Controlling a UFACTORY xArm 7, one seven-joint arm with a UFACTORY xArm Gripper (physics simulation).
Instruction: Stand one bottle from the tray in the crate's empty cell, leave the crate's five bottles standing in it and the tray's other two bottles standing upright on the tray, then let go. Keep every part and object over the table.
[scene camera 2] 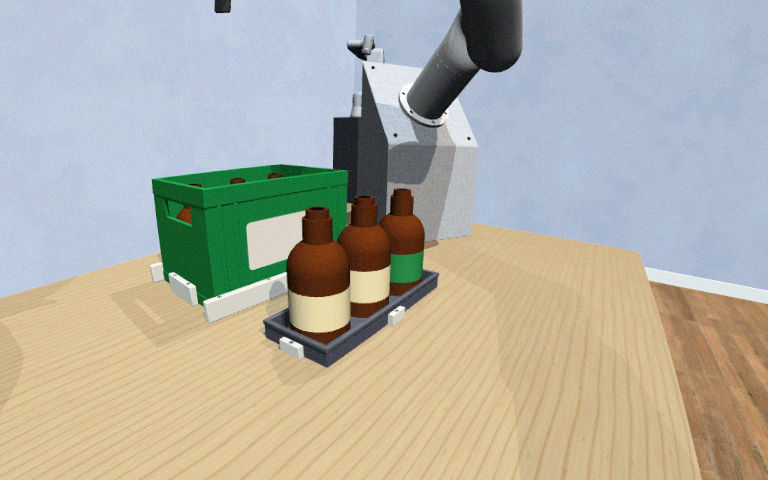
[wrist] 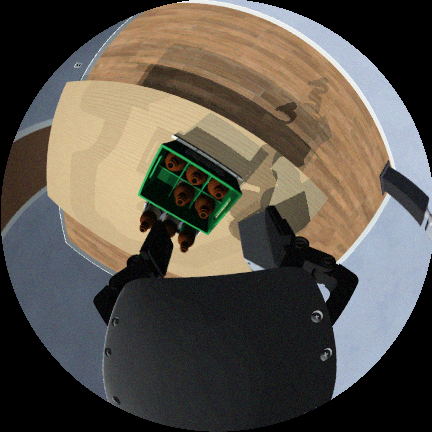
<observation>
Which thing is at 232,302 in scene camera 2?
A white rail.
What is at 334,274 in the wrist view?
The gripper.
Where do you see a green-label bottle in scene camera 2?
406,232
</observation>
